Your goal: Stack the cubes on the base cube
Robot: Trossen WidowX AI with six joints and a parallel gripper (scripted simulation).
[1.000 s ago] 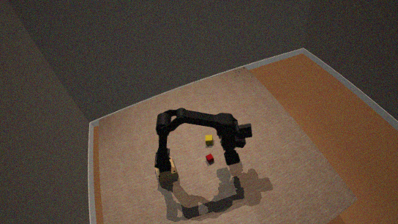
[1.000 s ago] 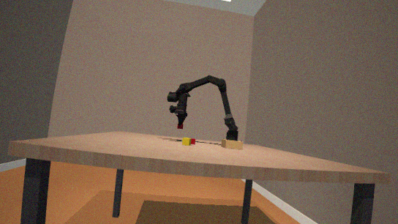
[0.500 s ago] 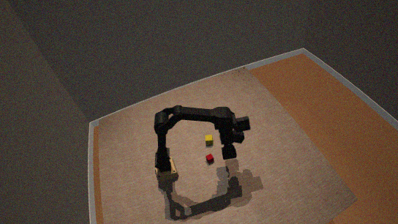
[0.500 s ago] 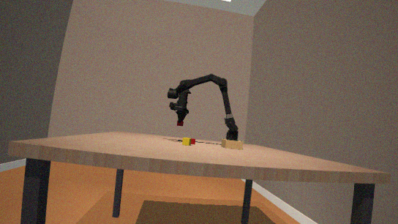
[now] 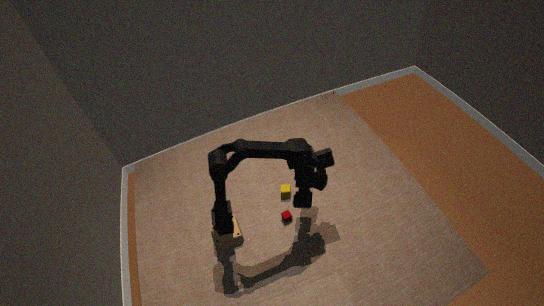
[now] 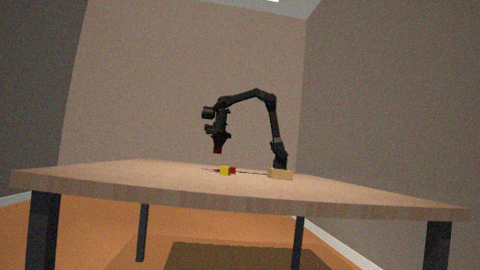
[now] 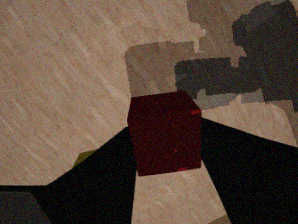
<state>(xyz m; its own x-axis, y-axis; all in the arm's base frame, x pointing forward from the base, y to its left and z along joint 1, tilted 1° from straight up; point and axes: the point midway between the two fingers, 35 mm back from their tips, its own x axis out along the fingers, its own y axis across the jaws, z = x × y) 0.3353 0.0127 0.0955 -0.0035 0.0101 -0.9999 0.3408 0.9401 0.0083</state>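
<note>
The yellow cube is 12 cm to the left of my gripper tip, 9 cm below it and 6 cm behind it.
</note>
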